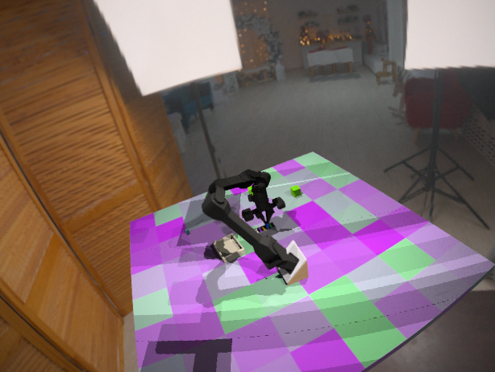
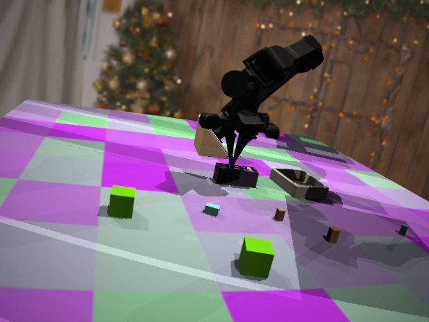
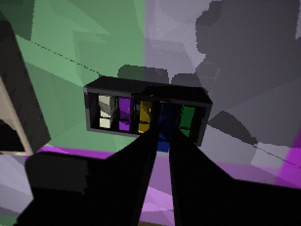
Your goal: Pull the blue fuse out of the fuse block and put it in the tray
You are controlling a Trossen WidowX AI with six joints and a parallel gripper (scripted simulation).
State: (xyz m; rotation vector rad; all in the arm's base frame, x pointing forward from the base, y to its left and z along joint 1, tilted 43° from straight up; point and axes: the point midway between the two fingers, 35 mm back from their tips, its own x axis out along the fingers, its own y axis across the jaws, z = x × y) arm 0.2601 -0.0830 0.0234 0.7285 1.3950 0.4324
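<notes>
The tray is 200 mm to the left of my gripper tip, 60 mm below it and 20 mm ahead of it. From my gripper tip the other things lie so: blue fuse 10 mm below.
</notes>
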